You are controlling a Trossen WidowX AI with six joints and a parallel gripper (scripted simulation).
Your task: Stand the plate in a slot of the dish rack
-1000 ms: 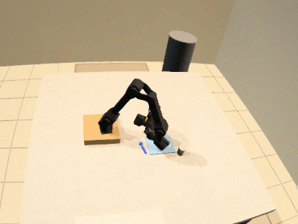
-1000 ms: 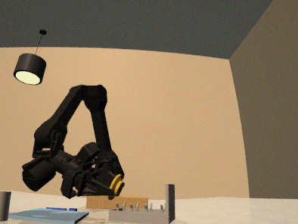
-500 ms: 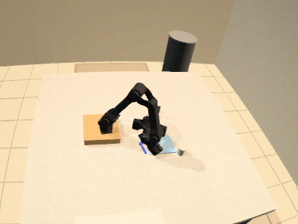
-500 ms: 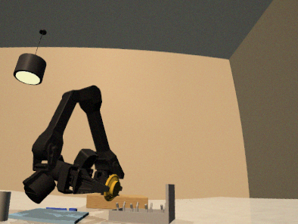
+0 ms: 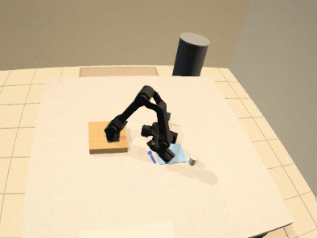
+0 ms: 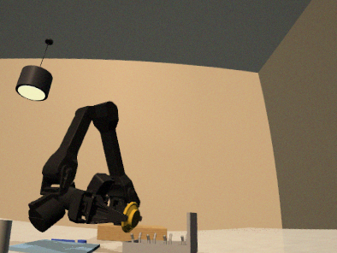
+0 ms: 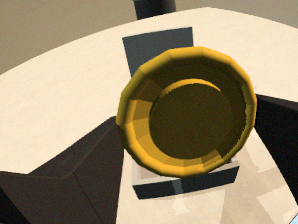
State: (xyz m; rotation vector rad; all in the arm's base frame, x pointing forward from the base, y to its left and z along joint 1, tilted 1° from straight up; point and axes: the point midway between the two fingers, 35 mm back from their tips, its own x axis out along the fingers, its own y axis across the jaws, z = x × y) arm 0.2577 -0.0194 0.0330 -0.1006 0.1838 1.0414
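My gripper tip is 30 mm short of the grey dish rack, 50 mm to the right of it and 40 mm above it. The rest, counted from my gripper tip: blue spoon 90 mm behind, 140 mm to the right, 60 mm below; then light blue mat 10 mm ahead, 140 mm to the right, 60 mm below; then yellow plate 10 mm to the right.
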